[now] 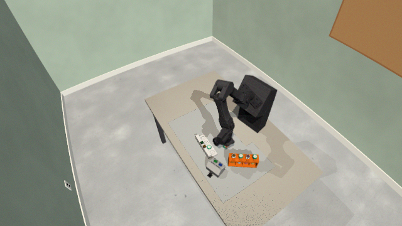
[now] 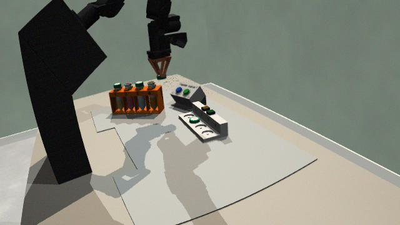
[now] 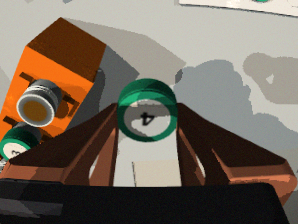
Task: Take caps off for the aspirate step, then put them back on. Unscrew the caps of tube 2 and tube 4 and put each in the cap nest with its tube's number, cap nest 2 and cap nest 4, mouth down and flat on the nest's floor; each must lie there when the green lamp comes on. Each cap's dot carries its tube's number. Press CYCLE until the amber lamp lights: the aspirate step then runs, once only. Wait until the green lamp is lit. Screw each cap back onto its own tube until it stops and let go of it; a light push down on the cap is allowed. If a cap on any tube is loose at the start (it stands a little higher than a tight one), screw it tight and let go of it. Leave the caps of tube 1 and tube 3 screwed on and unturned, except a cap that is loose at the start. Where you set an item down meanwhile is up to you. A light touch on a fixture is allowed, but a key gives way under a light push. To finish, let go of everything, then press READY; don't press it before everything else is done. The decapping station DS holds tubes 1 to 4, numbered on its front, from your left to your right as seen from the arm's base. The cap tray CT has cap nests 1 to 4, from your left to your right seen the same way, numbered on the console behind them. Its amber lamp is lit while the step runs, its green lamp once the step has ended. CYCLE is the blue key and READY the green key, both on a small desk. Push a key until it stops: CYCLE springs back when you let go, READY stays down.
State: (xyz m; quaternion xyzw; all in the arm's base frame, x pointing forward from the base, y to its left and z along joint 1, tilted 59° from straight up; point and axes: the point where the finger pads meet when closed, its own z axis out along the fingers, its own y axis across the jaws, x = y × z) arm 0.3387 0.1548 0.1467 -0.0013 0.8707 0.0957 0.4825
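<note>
Now: hand 10 cm above the green ready key, 9 cm short of it and 5 cm to the right of it. Also, from my hand: blue cycle key: 10 cm below, 9 cm to the left, 7 cm ahead; cap 1: 18 cm behind, 14 cm to the left, 5 cm below.
</note>
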